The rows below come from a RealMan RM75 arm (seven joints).
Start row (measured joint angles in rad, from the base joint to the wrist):
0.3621, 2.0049, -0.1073, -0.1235, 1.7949, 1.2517, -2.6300
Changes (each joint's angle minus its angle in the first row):
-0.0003, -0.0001, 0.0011, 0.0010, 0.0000, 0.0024, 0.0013
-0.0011, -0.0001, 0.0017, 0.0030, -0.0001, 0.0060, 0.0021
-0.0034, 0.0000, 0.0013, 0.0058, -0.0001, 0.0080, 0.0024
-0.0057, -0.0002, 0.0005, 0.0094, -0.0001, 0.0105, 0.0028
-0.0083, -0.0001, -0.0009, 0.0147, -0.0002, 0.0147, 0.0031
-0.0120, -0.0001, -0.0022, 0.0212, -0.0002, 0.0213, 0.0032
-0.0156, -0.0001, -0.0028, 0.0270, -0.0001, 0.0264, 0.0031
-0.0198, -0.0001, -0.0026, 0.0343, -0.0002, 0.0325, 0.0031
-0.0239, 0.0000, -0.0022, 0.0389, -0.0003, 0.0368, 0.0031
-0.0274, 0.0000, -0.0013, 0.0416, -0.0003, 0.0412, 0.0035
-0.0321, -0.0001, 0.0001, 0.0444, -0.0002, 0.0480, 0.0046
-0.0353, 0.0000, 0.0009, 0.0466, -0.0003, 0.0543, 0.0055
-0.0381, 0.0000, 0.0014, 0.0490, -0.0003, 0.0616, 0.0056
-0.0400, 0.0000, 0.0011, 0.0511, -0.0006, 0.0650, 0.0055
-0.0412, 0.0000, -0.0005, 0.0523, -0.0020, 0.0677, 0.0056
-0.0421, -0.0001, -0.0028, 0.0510, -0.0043, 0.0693, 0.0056
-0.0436, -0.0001, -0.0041, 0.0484, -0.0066, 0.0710, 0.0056
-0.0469, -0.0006, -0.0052, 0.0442, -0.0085, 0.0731, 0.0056
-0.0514, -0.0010, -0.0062, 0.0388, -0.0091, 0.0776, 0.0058
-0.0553, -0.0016, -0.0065, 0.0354, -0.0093, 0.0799, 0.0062
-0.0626, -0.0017, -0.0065, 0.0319, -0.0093, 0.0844, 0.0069
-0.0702, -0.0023, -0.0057, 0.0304, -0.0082, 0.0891, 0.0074
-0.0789, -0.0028, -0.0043, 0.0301, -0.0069, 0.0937, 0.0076
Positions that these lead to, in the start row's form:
0.3618, 2.0048, -0.1062, -0.1225, 1.7949, 1.2541, -2.6287
0.3610, 2.0048, -0.1056, -0.1205, 1.7948, 1.2577, -2.6279
0.3587, 2.0049, -0.1060, -0.1177, 1.7948, 1.2597, -2.6276
0.3564, 2.0047, -0.1068, -0.1141, 1.7948, 1.2622, -2.6272
0.3538, 2.0048, -0.1082, -0.1088, 1.7947, 1.2664, -2.6269
0.3501, 2.0048, -0.1095, -0.1023, 1.7947, 1.2730, -2.6268
0.3465, 2.0048, -0.1101, -0.0965, 1.7948, 1.2781, -2.6269
0.3423, 2.0048, -0.1099, -0.0892, 1.7947, 1.2842, -2.6269
0.3382, 2.0049, -0.1095, -0.0846, 1.7946, 1.2885, -2.6269
0.3347, 2.0049, -0.1086, -0.0819, 1.7946, 1.2929, -2.6265
0.3300, 2.0048, -0.1072, -0.0791, 1.7947, 1.2997, -2.6254
0.3268, 2.0049, -0.1064, -0.0769, 1.7946, 1.3060, -2.6245
0.3240, 2.0049, -0.1059, -0.0745, 1.7946, 1.3133, -2.6244
0.3221, 2.0049, -0.1062, -0.0724, 1.7943, 1.3167, -2.6245
0.3209, 2.0049, -0.1078, -0.0712, 1.7929, 1.3194, -2.6244
0.3200, 2.0048, -0.1101, -0.0725, 1.7906, 1.3210, -2.6244
0.3185, 2.0048, -0.1114, -0.0751, 1.7883, 1.3227, -2.6244
0.3152, 2.0043, -0.1125, -0.0793, 1.7864, 1.3248, -2.6244
0.3107, 2.0039, -0.1135, -0.0847, 1.7858, 1.3293, -2.6242
0.3068, 2.0033, -0.1138, -0.0881, 1.7856, 1.3316, -2.6238
0.2995, 2.0032, -0.1138, -0.0916, 1.7856, 1.3361, -2.6231
0.2919, 2.0026, -0.1130, -0.0931, 1.7867, 1.3408, -2.6226
0.2832, 2.0021, -0.1116, -0.0934, 1.7880, 1.3454, -2.6224

